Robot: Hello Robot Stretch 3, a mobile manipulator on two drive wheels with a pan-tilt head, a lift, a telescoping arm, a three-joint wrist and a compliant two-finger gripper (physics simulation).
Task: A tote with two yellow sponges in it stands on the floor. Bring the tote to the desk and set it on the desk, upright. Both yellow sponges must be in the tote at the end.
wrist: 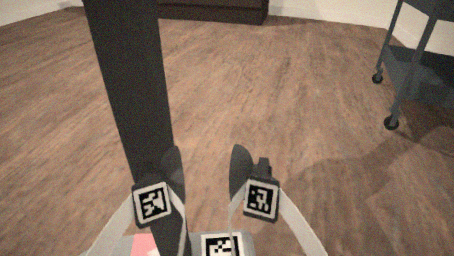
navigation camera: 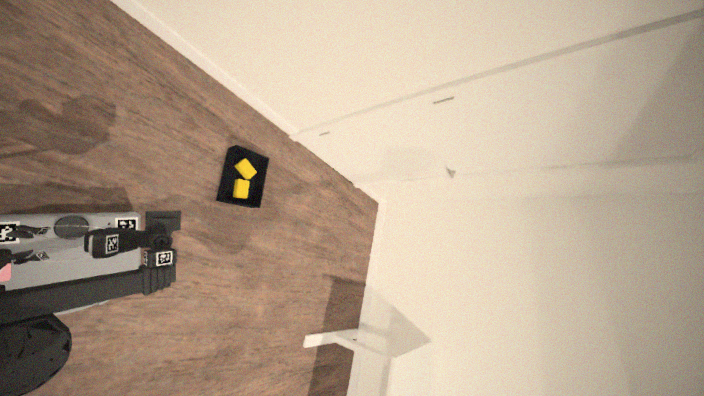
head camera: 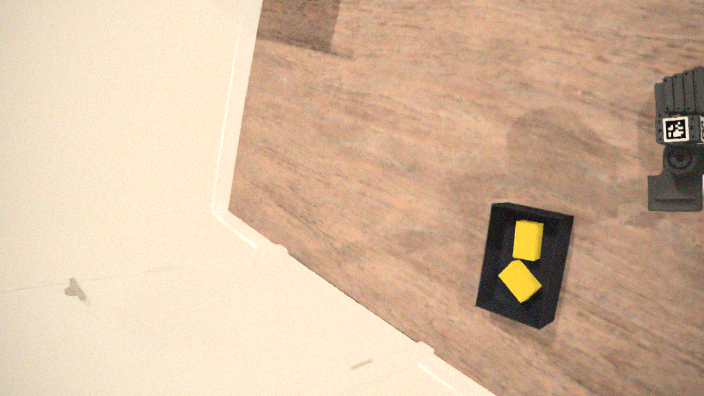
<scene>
black tote: navigation camera; head camera; not seen in the wrist view (out of frame)
same spot on black tote: (navigation camera: 236, 153) = (head camera: 537, 310)
</scene>
